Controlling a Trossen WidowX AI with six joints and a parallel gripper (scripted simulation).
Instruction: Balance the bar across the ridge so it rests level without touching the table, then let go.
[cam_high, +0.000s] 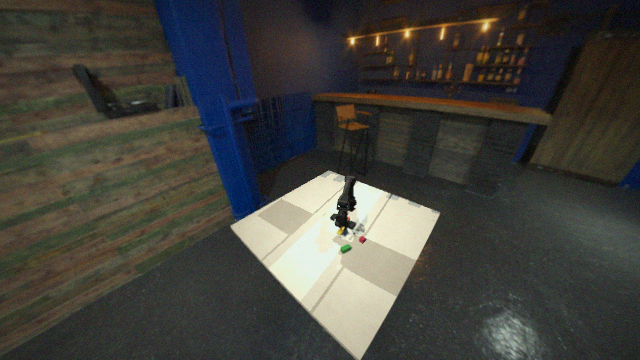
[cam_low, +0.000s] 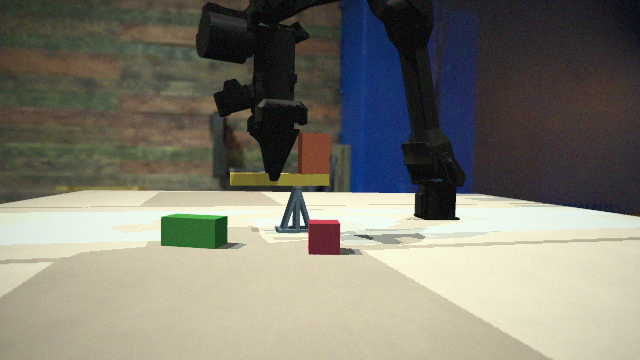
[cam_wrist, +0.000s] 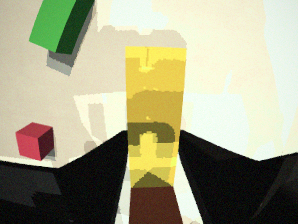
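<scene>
The green block is 9 cm ahead of my gripper tip, 10 cm to the left of it and 6 cm below it. The rest, counted from my gripper tip: dark red cube 5 cm behind, 14 cm to the left, 6 cm below.
</scene>
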